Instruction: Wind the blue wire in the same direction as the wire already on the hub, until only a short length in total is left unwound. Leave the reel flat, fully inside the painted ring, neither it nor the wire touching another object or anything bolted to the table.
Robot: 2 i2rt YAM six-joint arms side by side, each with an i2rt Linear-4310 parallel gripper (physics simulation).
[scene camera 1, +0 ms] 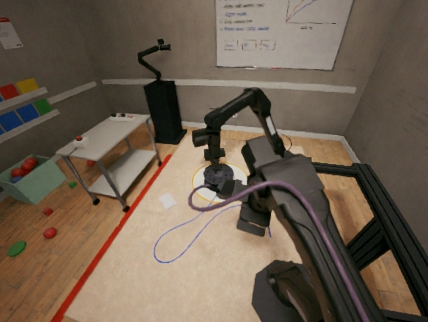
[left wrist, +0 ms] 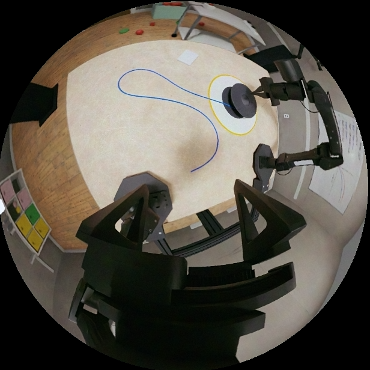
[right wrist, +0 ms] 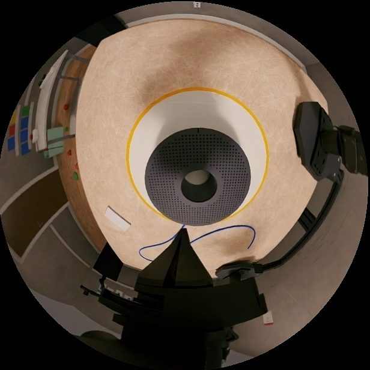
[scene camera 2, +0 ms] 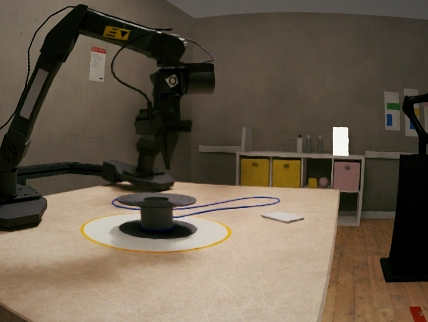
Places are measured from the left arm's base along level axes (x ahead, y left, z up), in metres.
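Pixels of known places: left gripper, fingertip midpoint: (scene camera 1: 248, 209); right gripper, fingertip midpoint: (scene camera 1: 214, 167) (scene camera 2: 168, 169); left arm's base, link origin: (scene camera 1: 288, 296) (scene camera 2: 143, 173); right arm's base, link origin: (scene camera 2: 5, 198).
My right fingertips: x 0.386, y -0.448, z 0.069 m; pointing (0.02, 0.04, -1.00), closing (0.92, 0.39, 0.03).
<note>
For each thing: its top centre in the pictures, then the offset to it from my right fingertips. "*": a spot on its surface instead.
- dark reel, top centre: (scene camera 2: 156, 198) (scene camera 1: 218, 172) 0.012 m back, 0.031 m right, 0.059 m down
- yellow painted ring, surface spot: (scene camera 2: 230, 232) * 0.134 m ahead, 0.018 m left, 0.124 m down
- blue wire, surface spot: (scene camera 2: 278, 201) * 0.136 m ahead, 0.387 m left, 0.120 m down
- white card, top centre: (scene camera 2: 282, 216) (scene camera 1: 167, 200) 0.202 m ahead, 0.183 m left, 0.118 m down
The dark reel (scene camera 1: 218, 174) (scene camera 2: 156, 217) (left wrist: 243, 100) (right wrist: 165, 187) lies flat, its lower flange within the yellow painted ring (scene camera 2: 230, 232) (left wrist: 235, 134) (right wrist: 268, 155). A little blue wire shows low on its hub in scene camera 2. The blue wire (scene camera 1: 161, 261) (scene camera 2: 278, 200) (left wrist: 218, 140) (right wrist: 255, 235) runs from between the flanges into a long loop and curves back to a loose end. My right gripper (scene camera 2: 167, 167) (left wrist: 250, 93) (right wrist: 184, 231) is shut and empty, its tips pointing down above the reel. My left gripper (left wrist: 189, 185) is open and empty, above the table.
A white card (scene camera 1: 167, 201) (scene camera 2: 282, 217) (left wrist: 188, 57) (right wrist: 117, 218) lies on the table beyond the ring. The left arm's base (scene camera 1: 265, 300) and the right arm's base (scene camera 2: 22, 212) stand at the table's edge. A black metal rail (left wrist: 192, 245) runs along that side.
</note>
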